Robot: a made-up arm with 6 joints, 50 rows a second.
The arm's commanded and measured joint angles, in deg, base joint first. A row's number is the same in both.
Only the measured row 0 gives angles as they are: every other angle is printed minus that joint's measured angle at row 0.
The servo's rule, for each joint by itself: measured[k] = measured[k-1] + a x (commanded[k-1-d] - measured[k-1]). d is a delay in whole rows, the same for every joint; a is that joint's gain. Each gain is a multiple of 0.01, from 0.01 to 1. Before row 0 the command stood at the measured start. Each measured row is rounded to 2 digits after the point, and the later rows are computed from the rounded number. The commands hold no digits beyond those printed.
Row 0, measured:
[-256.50 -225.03 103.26 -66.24 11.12 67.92]
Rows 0 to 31, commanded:
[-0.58 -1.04 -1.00 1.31 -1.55 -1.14]
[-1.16 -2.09 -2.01 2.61 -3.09 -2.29]
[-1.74 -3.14 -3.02 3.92 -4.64 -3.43]
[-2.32 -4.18 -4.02 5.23 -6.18 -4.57]
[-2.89 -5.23 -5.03 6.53 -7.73 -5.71]
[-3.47 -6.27 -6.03 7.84 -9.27 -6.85]
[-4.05 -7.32 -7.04 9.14 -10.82 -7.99]
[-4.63 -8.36 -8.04 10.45 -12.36 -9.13]
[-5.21 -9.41 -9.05 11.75 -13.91 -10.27]
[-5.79 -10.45 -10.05 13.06 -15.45 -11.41]
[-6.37 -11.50 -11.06 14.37 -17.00 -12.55]
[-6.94 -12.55 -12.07 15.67 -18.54 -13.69]
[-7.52 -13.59 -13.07 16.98 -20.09 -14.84]
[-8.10 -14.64 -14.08 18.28 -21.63 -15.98]
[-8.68 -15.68 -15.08 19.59 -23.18 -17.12]
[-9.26 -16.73 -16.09 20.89 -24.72 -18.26]
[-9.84 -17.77 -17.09 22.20 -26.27 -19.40]
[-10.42 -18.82 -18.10 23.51 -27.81 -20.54]
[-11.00 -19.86 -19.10 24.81 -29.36 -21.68]
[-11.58 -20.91 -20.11 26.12 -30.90 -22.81]
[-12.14 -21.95 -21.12 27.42 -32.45 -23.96]
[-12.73 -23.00 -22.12 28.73 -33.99 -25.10]
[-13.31 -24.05 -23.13 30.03 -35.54 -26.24]
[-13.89 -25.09 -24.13 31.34 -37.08 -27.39]
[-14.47 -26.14 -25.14 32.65 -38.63 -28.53]
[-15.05 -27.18 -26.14 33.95 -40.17 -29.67]
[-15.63 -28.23 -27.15 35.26 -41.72 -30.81]
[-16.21 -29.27 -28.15 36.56 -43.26 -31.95]
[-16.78 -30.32 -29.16 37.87 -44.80 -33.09]
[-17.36 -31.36 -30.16 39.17 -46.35 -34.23]
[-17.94 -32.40 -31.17 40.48 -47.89 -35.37]
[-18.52 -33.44 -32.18 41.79 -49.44 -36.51]
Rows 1 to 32, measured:
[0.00 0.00 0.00 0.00 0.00 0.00]
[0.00 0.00 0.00 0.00 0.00 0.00]
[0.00 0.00 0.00 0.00 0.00 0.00]
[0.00 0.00 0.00 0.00 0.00 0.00]
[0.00 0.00 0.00 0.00 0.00 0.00]
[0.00 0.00 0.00 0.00 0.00 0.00]
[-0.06 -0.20 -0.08 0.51 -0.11 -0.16]
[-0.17 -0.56 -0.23 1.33 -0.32 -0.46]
[-0.33 -1.05 -0.45 2.34 -0.62 -0.88]
[-0.53 -1.64 -0.74 3.47 -1.01 -1.40]
[-0.77 -2.32 -1.08 4.66 -1.48 -2.00]
[-1.04 -3.07 -1.48 5.90 -2.03 -2.68]
[-1.34 -3.88 -1.92 7.16 -2.65 -3.42]
[-1.67 -4.73 -2.41 8.44 -3.33 -4.22]
[-2.02 -5.62 -2.94 9.73 -4.07 -5.07]
[-2.40 -6.54 -3.51 11.03 -4.87 -5.96]
[-2.80 -7.48 -4.11 12.33 -5.72 -6.88]
[-3.21 -8.44 -4.75 13.63 -6.62 -7.83]
[-3.64 -9.42 -5.42 14.94 -7.56 -8.81]
[-4.09 -10.41 -6.11 16.24 -8.54 -9.81]
[-4.55 -11.41 -6.83 17.55 -9.56 -10.83]
[-5.02 -12.42 -7.57 18.85 -10.62 -11.87]
[-5.50 -13.44 -8.33 20.16 -11.72 -12.92]
[-5.99 -14.46 -9.11 21.47 -12.85 -13.99]
[-6.49 -15.49 -9.91 22.77 -14.01 -15.07]
[-7.00 -16.52 -10.73 24.08 -15.19 -16.15]
[-7.51 -17.55 -11.56 25.38 -16.40 -17.24]
[-8.03 -18.59 -12.40 26.69 -17.63 -18.34]
[-8.56 -19.63 -13.26 27.99 -18.88 -19.45]
[-9.09 -20.67 -14.13 29.30 -20.15 -20.56]
[-9.63 -21.71 -15.01 30.61 -21.44 -21.68]
[-10.17 -22.75 -15.90 31.91 -22.75 -22.80]
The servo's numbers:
d 6
a 0.10 0.19 0.08 0.39 0.07 0.14

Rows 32 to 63, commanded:
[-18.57 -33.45 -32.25 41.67 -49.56 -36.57]
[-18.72 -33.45 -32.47 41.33 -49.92 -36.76]
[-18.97 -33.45 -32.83 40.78 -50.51 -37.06]
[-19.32 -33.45 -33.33 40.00 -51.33 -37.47]
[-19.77 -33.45 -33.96 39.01 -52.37 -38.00]
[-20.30 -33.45 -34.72 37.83 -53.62 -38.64]
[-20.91 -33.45 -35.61 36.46 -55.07 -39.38]
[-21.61 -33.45 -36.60 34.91 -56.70 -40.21]
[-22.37 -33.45 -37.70 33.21 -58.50 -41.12]
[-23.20 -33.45 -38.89 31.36 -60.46 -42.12]
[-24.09 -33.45 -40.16 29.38 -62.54 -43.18]
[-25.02 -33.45 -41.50 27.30 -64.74 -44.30]
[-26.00 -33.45 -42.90 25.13 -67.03 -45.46]
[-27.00 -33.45 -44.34 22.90 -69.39 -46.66]
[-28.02 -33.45 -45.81 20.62 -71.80 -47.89]
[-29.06 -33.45 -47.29 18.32 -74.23 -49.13]
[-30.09 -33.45 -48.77 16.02 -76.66 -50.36]
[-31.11 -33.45 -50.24 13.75 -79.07 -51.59]
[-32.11 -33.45 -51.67 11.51 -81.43 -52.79]
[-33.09 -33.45 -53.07 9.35 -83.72 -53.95]
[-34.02 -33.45 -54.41 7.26 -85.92 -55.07]
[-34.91 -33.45 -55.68 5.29 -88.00 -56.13]
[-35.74 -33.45 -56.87 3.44 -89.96 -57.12]
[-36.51 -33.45 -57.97 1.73 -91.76 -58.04]
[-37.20 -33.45 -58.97 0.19 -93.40 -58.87]
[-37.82 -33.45 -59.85 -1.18 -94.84 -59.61]
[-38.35 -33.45 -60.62 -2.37 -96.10 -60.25]
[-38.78 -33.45 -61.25 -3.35 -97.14 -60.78]
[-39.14 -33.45 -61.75 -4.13 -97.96 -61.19]
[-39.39 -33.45 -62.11 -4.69 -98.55 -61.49]
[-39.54 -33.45 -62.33 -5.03 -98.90 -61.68]
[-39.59 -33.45 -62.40 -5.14 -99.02 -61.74]
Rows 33 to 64, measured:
[-10.72 -23.79 -16.80 33.22 -24.08 -23.92]
[-11.27 -24.83 -17.71 34.52 -25.42 -25.04]
[-11.82 -25.87 -18.63 35.83 -26.78 -26.17]
[-12.37 -26.91 -19.55 37.13 -28.15 -27.30]
[-12.93 -27.95 -20.48 38.44 -29.53 -28.43]
[-13.49 -28.99 -21.42 39.75 -30.92 -29.56]
[-14.00 -29.84 -22.29 40.50 -32.22 -30.54]
[-14.47 -30.53 -23.10 40.82 -33.46 -31.41]
[-14.92 -31.08 -23.88 40.80 -34.65 -32.20]
[-15.36 -31.53 -24.64 40.49 -35.82 -32.94]
[-15.80 -31.89 -25.39 39.91 -36.98 -33.65]
[-16.25 -32.19 -26.14 39.10 -38.14 -34.35]
[-16.72 -32.43 -26.90 38.07 -39.33 -35.05]
[-17.21 -32.62 -27.68 36.84 -40.55 -35.77]
[-17.73 -32.78 -28.48 35.42 -41.81 -36.52]
[-18.28 -32.91 -29.31 33.84 -43.12 -37.30]
[-18.86 -33.01 -30.18 32.10 -44.48 -38.12]
[-19.48 -33.09 -31.09 30.23 -45.90 -38.99]
[-20.13 -33.16 -32.03 28.24 -47.38 -39.90]
[-20.82 -33.22 -33.01 26.16 -48.92 -40.85]
[-21.54 -33.26 -34.03 24.00 -50.52 -41.84]
[-22.29 -33.30 -35.09 21.78 -52.18 -42.86]
[-23.07 -33.33 -36.18 19.53 -53.89 -43.91]
[-23.87 -33.35 -37.30 17.28 -55.65 -44.99]
[-24.69 -33.37 -38.45 15.03 -57.45 -46.08]
[-25.53 -33.39 -39.62 12.81 -59.29 -47.18]
[-26.38 -33.40 -40.80 10.65 -61.15 -48.28]
[-27.23 -33.41 -41.99 8.56 -63.03 -49.38]
[-28.08 -33.42 -43.18 6.56 -64.92 -50.46]
[-28.92 -33.43 -44.36 4.68 -66.80 -51.52]
[-29.75 -33.43 -45.53 2.93 -68.66 -52.55]
[-30.56 -33.43 -46.68 1.33 -70.49 -53.54]

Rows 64 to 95, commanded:
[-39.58 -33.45 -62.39 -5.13 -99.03 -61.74]
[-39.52 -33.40 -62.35 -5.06 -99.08 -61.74]
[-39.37 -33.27 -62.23 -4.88 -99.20 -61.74]
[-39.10 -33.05 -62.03 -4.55 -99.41 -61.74]
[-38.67 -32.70 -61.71 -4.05 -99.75 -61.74]
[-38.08 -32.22 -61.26 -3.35 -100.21 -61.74]
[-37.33 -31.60 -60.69 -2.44 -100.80 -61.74]
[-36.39 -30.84 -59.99 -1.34 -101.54 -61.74]
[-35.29 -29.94 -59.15 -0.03 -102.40 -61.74]
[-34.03 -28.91 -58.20 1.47 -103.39 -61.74]
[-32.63 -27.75 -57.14 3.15 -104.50 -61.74]
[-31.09 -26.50 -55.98 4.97 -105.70 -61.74]
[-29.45 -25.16 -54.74 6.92 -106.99 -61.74]
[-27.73 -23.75 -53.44 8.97 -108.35 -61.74]
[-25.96 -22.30 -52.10 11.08 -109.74 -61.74]
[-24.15 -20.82 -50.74 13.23 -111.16 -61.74]
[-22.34 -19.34 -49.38 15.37 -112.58 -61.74]
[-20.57 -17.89 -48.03 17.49 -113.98 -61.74]
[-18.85 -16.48 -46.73 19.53 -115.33 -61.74]
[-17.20 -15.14 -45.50 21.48 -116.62 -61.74]
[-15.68 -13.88 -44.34 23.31 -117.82 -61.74]
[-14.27 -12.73 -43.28 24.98 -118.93 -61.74]
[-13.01 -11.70 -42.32 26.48 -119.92 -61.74]
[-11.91 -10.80 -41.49 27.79 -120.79 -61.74]
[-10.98 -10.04 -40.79 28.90 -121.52 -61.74]
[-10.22 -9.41 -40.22 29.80 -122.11 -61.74]
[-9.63 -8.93 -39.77 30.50 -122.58 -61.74]
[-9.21 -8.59 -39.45 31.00 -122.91 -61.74]
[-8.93 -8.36 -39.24 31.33 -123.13 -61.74]
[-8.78 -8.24 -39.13 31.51 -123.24 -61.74]
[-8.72 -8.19 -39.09 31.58 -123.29 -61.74]
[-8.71 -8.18 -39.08 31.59 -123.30 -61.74]
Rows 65 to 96, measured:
[-31.34 -33.43 -47.80 -0.11 -72.28 -54.48]
[-32.08 -33.43 -48.88 -1.37 -74.02 -55.36]
[-32.79 -33.43 -49.91 -2.45 -75.70 -56.18]
[-33.45 -33.43 -50.89 -3.32 -77.30 -56.92]
[-34.06 -33.43 -51.81 -3.99 -78.81 -57.59]
[-34.61 -33.43 -52.66 -4.44 -80.22 -58.17]
[-35.11 -33.43 -53.44 -4.71 -81.54 -58.67]
[-35.55 -33.42 -54.15 -4.85 -82.77 -59.10]
[-35.93 -33.39 -54.80 -4.86 -83.92 -59.47]
[-36.25 -33.33 -55.38 -4.74 -85.00 -59.79]
[-36.49 -33.21 -55.89 -4.47 -86.03 -60.06]
[-36.65 -33.02 -56.32 -4.03 -87.02 -60.30]
[-36.72 -32.75 -56.67 -3.41 -87.98 -60.50]
[-36.69 -32.39 -56.94 -2.60 -88.93 -60.67]
[-36.55 -31.92 -57.12 -1.60 -89.87 -60.82]
[-36.30 -31.35 -57.21 -0.40 -90.82 -60.95]
[-35.93 -30.67 -57.20 0.98 -91.78 -61.06]
[-35.45 -29.88 -57.10 2.54 -92.75 -61.16]
[-34.85 -28.98 -56.91 4.25 -93.75 -61.24]
[-34.14 -27.99 -56.63 6.09 -94.77 -61.31]
[-33.32 -26.91 -56.27 8.04 -95.82 -61.37]
[-32.40 -25.75 -55.83 10.06 -96.89 -61.42]
[-31.39 -24.53 -55.31 12.13 -97.99 -61.46]
[-30.31 -23.27 -54.73 14.22 -99.11 -61.50]
[-29.16 -21.98 -54.09 16.29 -100.25 -61.53]
[-27.96 -20.68 -53.40 18.31 -101.40 -61.56]
[-26.73 -19.39 -52.68 20.26 -102.55 -61.59]
[-25.48 -18.12 -51.93 22.10 -103.70 -61.61]
[-24.23 -16.90 -51.16 23.81 -104.84 -61.63]
[-23.00 -15.74 -50.39 25.36 -105.96 -61.65]
[-21.80 -14.66 -49.62 26.74 -107.05 -61.66]
[-20.64 -13.66 -48.87 27.93 -108.10 -61.67]

